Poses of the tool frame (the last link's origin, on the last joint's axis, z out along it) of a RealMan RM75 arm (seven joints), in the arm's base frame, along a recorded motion.
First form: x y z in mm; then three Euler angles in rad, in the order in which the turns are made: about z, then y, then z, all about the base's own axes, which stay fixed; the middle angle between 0 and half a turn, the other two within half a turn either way.
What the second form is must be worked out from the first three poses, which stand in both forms.
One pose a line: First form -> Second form
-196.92 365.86 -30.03 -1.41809 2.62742 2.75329 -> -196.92 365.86 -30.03 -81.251 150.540 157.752
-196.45 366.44 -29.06 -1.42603 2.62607 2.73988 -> -196.45 366.44 -29.06 -81.706 150.463 156.984
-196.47 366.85 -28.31 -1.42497 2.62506 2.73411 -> -196.47 366.85 -28.31 -81.645 150.405 156.653
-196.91 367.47 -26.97 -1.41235 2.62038 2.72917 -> -196.91 367.47 -26.97 -80.922 150.137 156.370
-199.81 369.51 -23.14 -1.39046 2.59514 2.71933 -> -199.81 369.51 -23.14 -79.667 148.691 155.806
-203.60 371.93 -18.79 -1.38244 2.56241 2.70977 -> -203.60 371.93 -18.79 -79.208 146.815 155.258
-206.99 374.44 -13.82 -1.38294 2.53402 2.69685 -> -206.99 374.44 -13.82 -79.237 145.189 154.518
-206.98 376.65 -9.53 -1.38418 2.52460 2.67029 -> -206.98 376.65 -9.53 -79.308 144.649 152.996
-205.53 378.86 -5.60 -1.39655 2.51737 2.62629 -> -205.53 378.86 -5.60 -80.016 144.235 150.475
